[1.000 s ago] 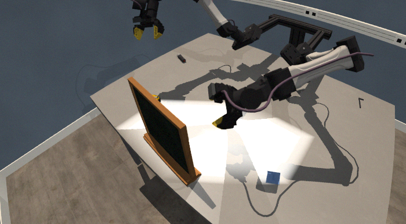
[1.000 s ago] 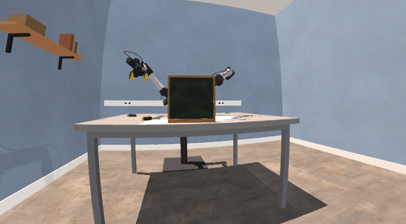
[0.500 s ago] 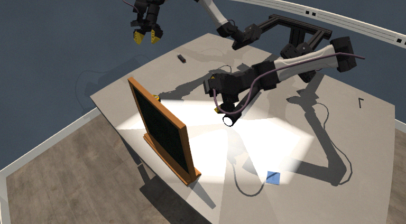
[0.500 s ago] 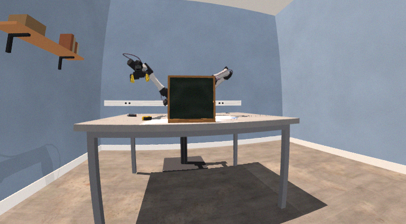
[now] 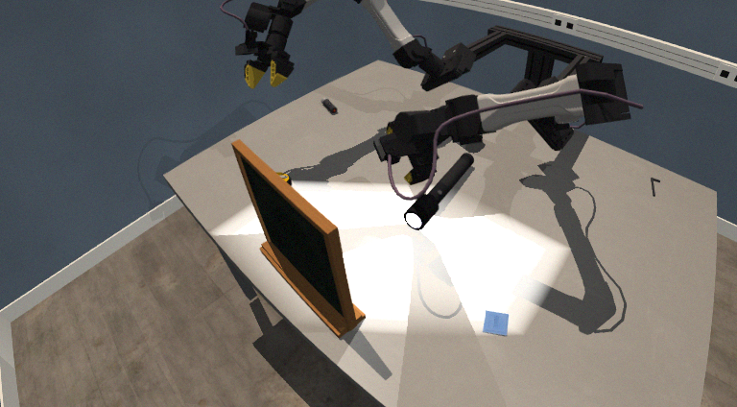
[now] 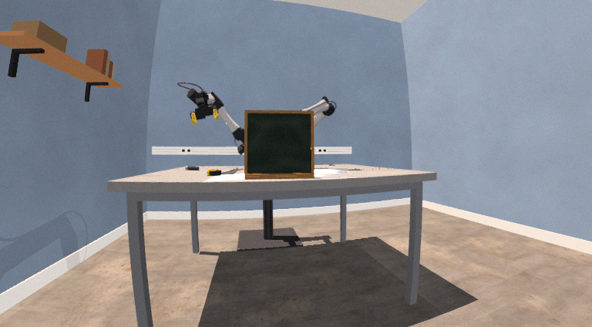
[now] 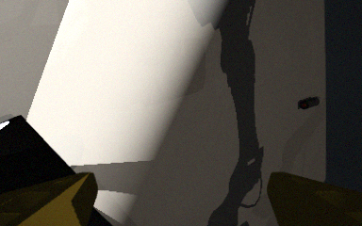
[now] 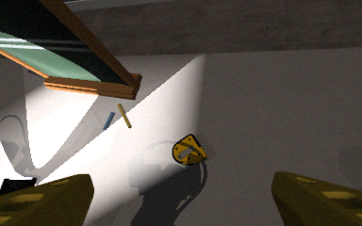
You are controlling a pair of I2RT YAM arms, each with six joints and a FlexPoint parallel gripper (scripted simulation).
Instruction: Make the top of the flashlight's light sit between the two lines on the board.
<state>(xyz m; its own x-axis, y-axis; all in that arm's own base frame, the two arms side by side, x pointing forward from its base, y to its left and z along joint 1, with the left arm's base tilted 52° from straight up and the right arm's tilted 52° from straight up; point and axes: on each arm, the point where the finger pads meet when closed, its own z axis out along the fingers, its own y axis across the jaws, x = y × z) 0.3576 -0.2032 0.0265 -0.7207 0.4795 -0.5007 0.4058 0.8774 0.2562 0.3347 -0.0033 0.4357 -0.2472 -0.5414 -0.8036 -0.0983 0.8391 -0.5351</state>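
My left hand is 12 cm above the black flashlight, 8 cm past it and 6 cm to the right of it. Also, from my left hand: wood-framed board: 31 cm ahead, 4 cm to the left; then yellow chalk stick: 24 cm ahead, 14 cm below, 10 cm to the right; then blue chalk stick: 22 cm ahead, 14 cm below, 6 cm to the right.
My right hand is 17 cm short of the wood-framed board, 39 cm to the right of it and 13 cm above it. Round my right hand: yellow chalk stick: 9 cm ahead, 25 cm to the left, 28 cm below; blue chalk stick: 7 cm ahead, 28 cm to the left, 28 cm below; black tape measure: 3 cm ahead, 5 cm to the left, 27 cm below.
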